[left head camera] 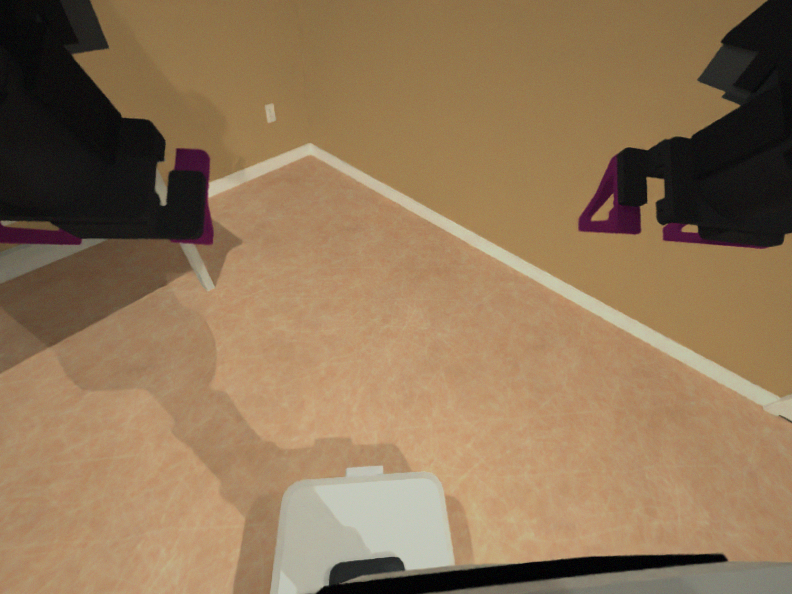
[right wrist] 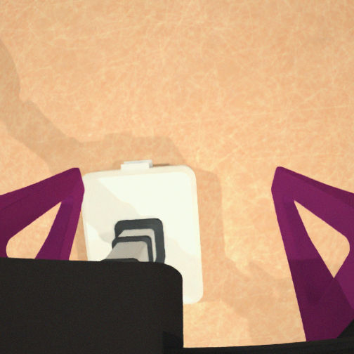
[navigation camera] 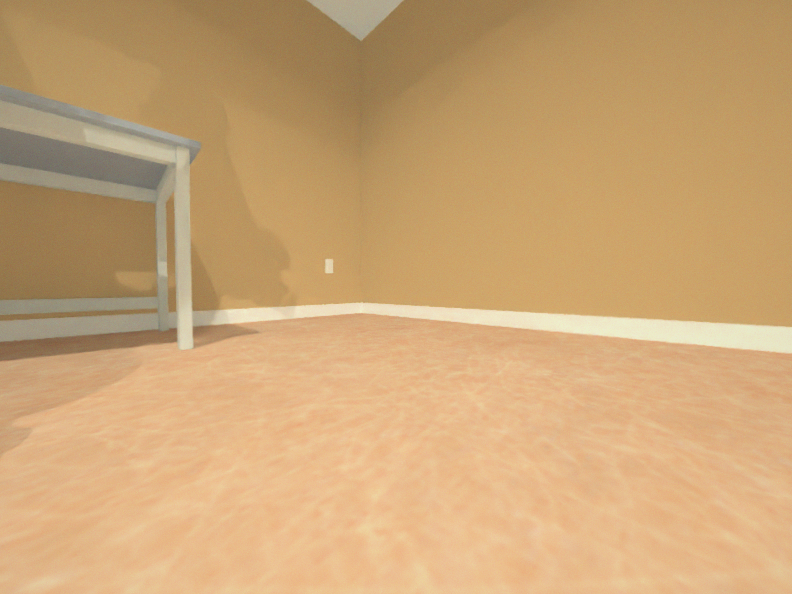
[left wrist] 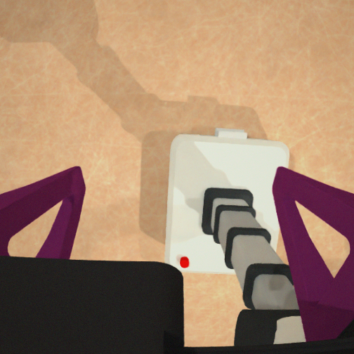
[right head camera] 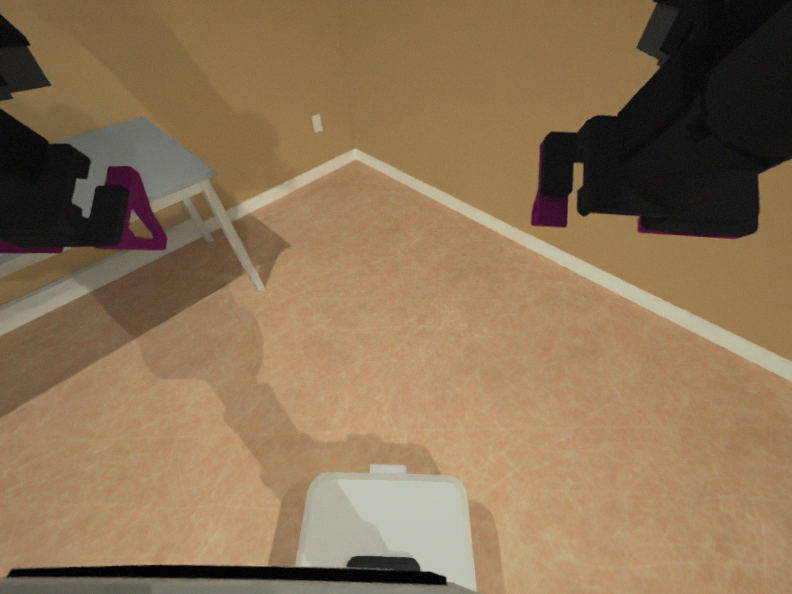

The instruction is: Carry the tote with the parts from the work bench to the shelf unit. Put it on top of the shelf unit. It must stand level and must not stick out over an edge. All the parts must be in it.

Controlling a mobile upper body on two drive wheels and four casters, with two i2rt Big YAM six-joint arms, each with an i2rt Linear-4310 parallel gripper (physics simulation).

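Places are measured from the left arm's base along level axes (x right, y up, z back), in metres.
Pixels of known places: left gripper, between the fingertips: (left head camera: 148, 237) (right head camera: 114, 245); right gripper, between the fingertips: (left head camera: 622, 229) (right head camera: 585, 222).
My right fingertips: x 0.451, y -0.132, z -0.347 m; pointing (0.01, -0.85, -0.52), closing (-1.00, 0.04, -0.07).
Observation:
Behind a point stands the place of what it marks.
The work bench (left head camera: 197, 265) {x -0.585, y -1.214, z -1.321 m} (right head camera: 147, 159) {x -0.843, y -0.648, z -1.424 m} (navigation camera: 63, 127) {x -0.786, y -0.706, z -1.116 m}, with a grey top and whitish legs, stands at the left in both head views and the navigation view. Its near right corner and part of its top show; my left arm hides some of it in the head views. The tote, the parts and the shelf unit do not show. My left gripper (left head camera: 124, 237) {x -0.004, y -0.146, z -0.327 m} (right head camera: 83, 246) (left wrist: 178, 177) is open and empty, in front of the bench in the picture. My right gripper (left head camera: 652, 233) (right head camera: 614, 226) (right wrist: 177, 177) is open and empty, at the right, against the wall in the picture.
Tan walls (navigation camera: 575, 179) {x 1.060, y -0.656, z -1.748 m} meet in a corner beyond the bench, with a white baseboard (left head camera: 511, 258) {x 1.229, y -1.347, z -1.575 m} (right head camera: 511, 236) {x 0.985, y -1.387, z -1.798 m} along them. A wall outlet (navigation camera: 328, 265) {x -0.399, y -1.005, z -2.625 m} is near the corner. My white base (left head camera: 396, 517) {x 0.318, y -1.150, z -0.197 m} (right head camera: 415, 511) {x 0.317, y -1.150, z -0.216 m} stands on the orange-brown floor (navigation camera: 447, 447) {x 0.286, y -1.410, z -0.727 m}. A white edge (left head camera: 781, 406) {x 2.318, y -1.341, z -0.551 m} shows at far right.

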